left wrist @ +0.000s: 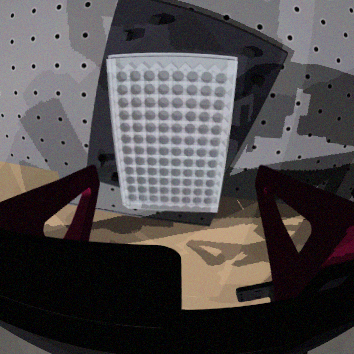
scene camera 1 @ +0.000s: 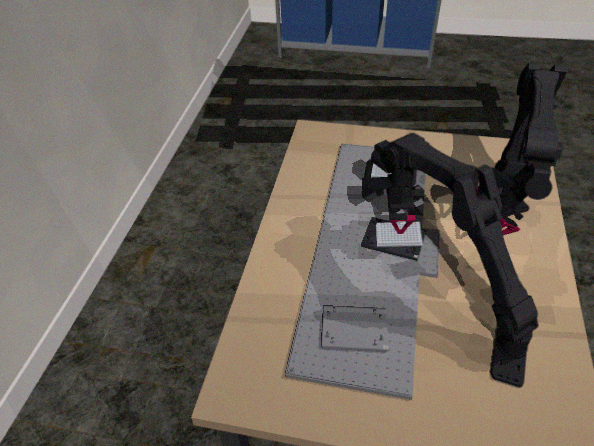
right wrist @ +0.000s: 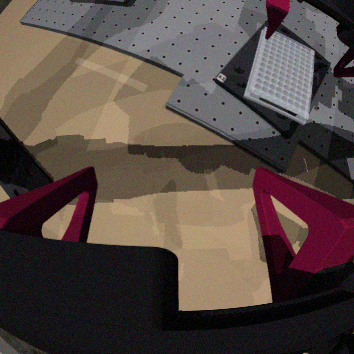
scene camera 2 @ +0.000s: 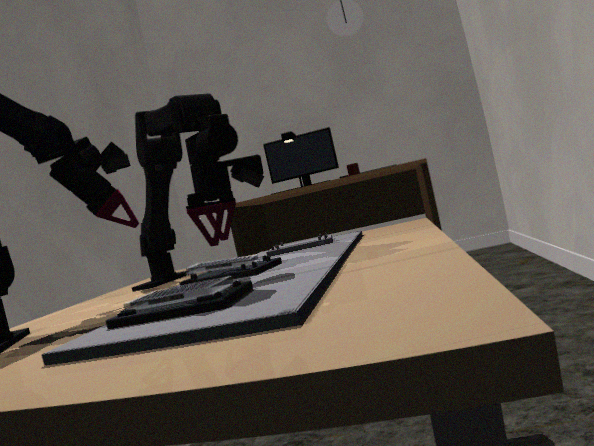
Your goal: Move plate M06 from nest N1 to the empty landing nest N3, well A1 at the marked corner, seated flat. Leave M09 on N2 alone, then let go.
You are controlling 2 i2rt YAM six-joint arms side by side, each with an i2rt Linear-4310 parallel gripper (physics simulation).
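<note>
A white well plate [scene camera 1: 399,235] [left wrist: 172,135] [right wrist: 282,75] lies on the middle dark nest [scene camera 1: 370,240] [left wrist: 105,125] [right wrist: 232,87], turned askew to its outline; whether it is seated cannot be told. Another plate [scene camera 1: 379,171] [scene camera 2: 187,292] is on the nest nearest scene camera 2. The empty grey nest [scene camera 1: 355,341] [scene camera 2: 300,245] has corner posts and a small white mark. Plate and nest names are not readable. My left gripper [scene camera 1: 400,231] [scene camera 2: 218,243] [left wrist: 176,173] is open, above the middle plate, holding nothing. My right gripper [scene camera 2: 136,225] [right wrist: 174,175] is open and empty, off to the side above the table.
The perforated grey board [scene camera 1: 350,367] [scene camera 2: 280,320] carries the nests on the wooden table [scene camera 1: 250,360] [scene camera 2: 400,320]. The left arm [scene camera 1: 492,250] reaches across the table in scene camera 1. The right arm [scene camera 1: 537,125] stands farther back there. A monitor [scene camera 2: 301,155] stands on a background desk.
</note>
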